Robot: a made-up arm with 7 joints. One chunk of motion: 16 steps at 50 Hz.
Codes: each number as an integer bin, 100 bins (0 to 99) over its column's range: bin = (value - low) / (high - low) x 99, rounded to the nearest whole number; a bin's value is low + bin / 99 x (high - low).
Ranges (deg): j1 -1.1..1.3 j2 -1.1..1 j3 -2.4..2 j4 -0.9..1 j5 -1..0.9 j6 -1.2..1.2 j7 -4.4..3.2
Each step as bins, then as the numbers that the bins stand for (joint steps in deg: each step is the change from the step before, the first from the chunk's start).
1 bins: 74 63 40 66 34 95 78
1 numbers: 0.694 0.236 -0.622 0.367 -0.347 1.103 1.588
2 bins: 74 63 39 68 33 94 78
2 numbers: 0.694 0.236 -0.667 0.405 -0.367 1.079 1.588
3 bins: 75 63 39 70 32 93 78
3 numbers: 0.718 0.236 -0.667 0.443 -0.386 1.055 1.588
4 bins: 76 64 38 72 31 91 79
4 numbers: 0.742 0.258 -0.711 0.482 -0.405 1.006 1.665
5 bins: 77 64 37 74 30 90 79
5 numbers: 0.767 0.258 -0.756 0.520 -0.424 0.982 1.665
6 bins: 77 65 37 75 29 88 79
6 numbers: 0.767 0.279 -0.756 0.539 -0.443 0.933 1.665
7 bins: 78 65 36 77 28 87 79
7 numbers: 0.791 0.279 -0.800 0.578 -0.463 0.909 1.665
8 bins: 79 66 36 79 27 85 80
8 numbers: 0.815 0.300 -0.800 0.616 -0.482 0.861 1.741
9 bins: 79 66 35 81 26 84 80
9 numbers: 0.815 0.300 -0.844 0.655 -0.501 0.836 1.741
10 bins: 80 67 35 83 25 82 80
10 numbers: 0.839 0.321 -0.844 0.693 -0.520 0.788 1.741
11 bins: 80 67 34 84 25 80 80
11 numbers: 0.839 0.321 -0.889 0.712 -0.520 0.739 1.741
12 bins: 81 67 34 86 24 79 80
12 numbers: 0.864 0.321 -0.889 0.751 -0.539 0.715 1.741
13 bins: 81 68 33 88 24 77 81
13 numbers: 0.864 0.342 -0.933 0.789 -0.539 0.667 1.818
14 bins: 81 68 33 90 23 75 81
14 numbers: 0.864 0.342 -0.933 0.827 -0.559 0.618 1.818
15 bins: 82 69 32 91 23 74 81
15 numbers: 0.888 0.364 -0.978 0.846 -0.559 0.594 1.818
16 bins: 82 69 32 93 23 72 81
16 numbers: 0.888 0.364 -0.978 0.885 -0.559 0.545 1.818
